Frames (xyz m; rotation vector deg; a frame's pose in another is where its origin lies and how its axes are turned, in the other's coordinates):
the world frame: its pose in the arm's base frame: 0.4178 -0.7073 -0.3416 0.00 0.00 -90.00
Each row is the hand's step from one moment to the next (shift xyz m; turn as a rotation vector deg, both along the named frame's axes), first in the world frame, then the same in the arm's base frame.
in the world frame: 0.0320 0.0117 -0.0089 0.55 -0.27 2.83
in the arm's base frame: 0.0117 -0.0320 -0.0089 -0.27 -0.55 2.83
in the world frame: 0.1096 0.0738 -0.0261 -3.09 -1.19 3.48
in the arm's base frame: 0.0738 -0.1096 -0.0261 -1.19 3.09 3.48
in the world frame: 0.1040 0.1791 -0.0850 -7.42 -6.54 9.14
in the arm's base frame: 0.1791 -0.1040 -0.0850 -6.54 7.42 9.14
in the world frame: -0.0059 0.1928 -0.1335 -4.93 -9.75 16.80
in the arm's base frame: 0.1928 0.0059 -0.1335 -9.75 4.93 16.80
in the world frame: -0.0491 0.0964 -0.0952 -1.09 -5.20 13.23
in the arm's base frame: 0.0964 0.0491 -0.0952 -5.20 1.09 13.23
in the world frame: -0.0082 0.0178 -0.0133 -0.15 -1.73 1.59
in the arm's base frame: 0.0178 0.0082 -0.0133 -1.73 0.15 1.59
